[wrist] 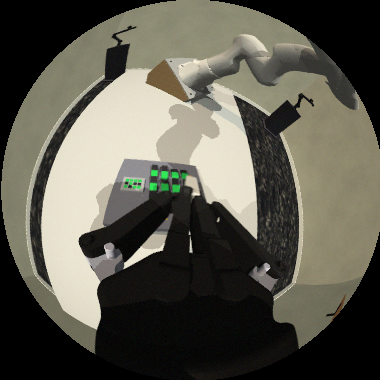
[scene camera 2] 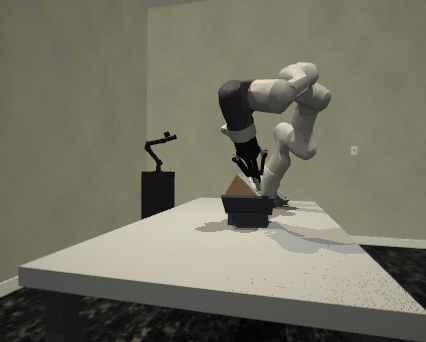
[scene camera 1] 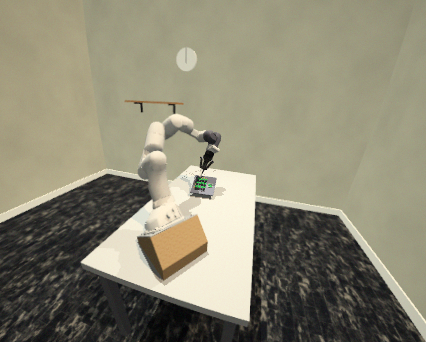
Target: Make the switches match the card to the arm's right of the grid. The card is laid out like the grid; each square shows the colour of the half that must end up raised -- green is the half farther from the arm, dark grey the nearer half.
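Observation:
The grey panel (scene camera 1: 208,193) (scene camera 2: 247,204) (wrist: 118,210) stands on the table. Its grid of green and dark grey rocker switches (scene camera 1: 201,183) (wrist: 164,175) shows partly in the wrist view; the fingers hide the lower rows and part of the right column. The small card (scene camera 1: 210,185) (wrist: 133,184), with green and dark squares, lies left of the grid in the wrist view. My gripper (scene camera 1: 202,174) (scene camera 2: 257,188) (wrist: 188,184) is shut and empty. Its pale fingertips are over the grid's right column in the wrist view; whether they touch a switch I cannot tell.
The white table (scene camera 1: 227,225) (scene camera 2: 150,255) (wrist: 100,140) carries the arm's base and a brown wedge-shaped block (scene camera 1: 177,247) (scene camera 2: 240,187) (wrist: 166,81) beside it. Black pedestals (scene camera 2: 158,194) (wrist: 116,62) with small dark arms stand beyond the table.

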